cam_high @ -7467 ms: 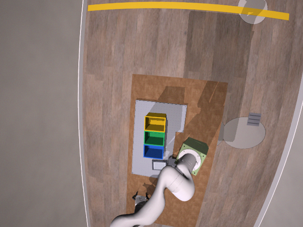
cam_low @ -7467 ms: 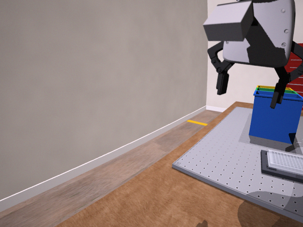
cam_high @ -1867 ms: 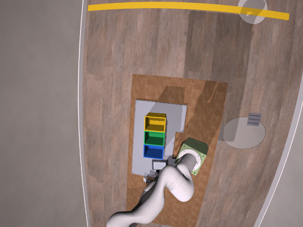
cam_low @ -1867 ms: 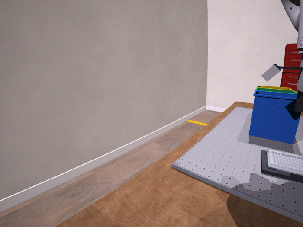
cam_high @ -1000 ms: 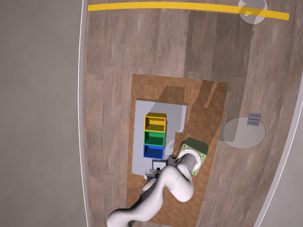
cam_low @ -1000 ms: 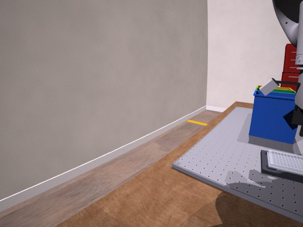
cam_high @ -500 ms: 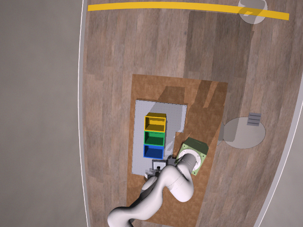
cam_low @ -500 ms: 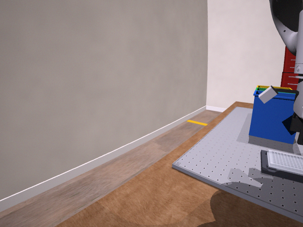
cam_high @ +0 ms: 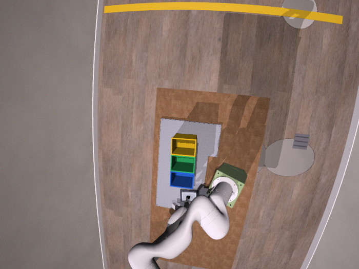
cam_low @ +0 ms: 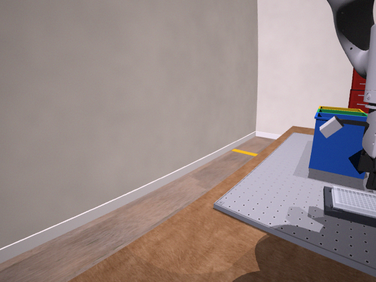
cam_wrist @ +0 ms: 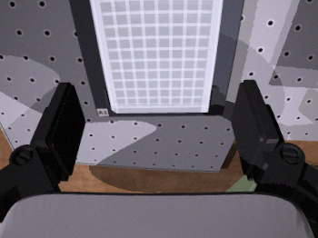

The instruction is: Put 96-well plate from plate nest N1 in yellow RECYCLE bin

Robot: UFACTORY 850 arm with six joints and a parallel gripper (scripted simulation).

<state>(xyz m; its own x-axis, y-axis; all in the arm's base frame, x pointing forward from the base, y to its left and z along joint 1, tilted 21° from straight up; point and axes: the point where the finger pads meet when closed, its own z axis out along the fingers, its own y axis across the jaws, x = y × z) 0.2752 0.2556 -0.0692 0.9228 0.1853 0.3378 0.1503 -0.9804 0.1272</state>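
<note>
Now: hand 70 mm above the 96-well plate. Round my hand: dark plate nest (80 mm below); then green bin (90 mm ahead, 370 mm to the right); then blue bin (80 mm ahead, 240 mm to the right).
</note>
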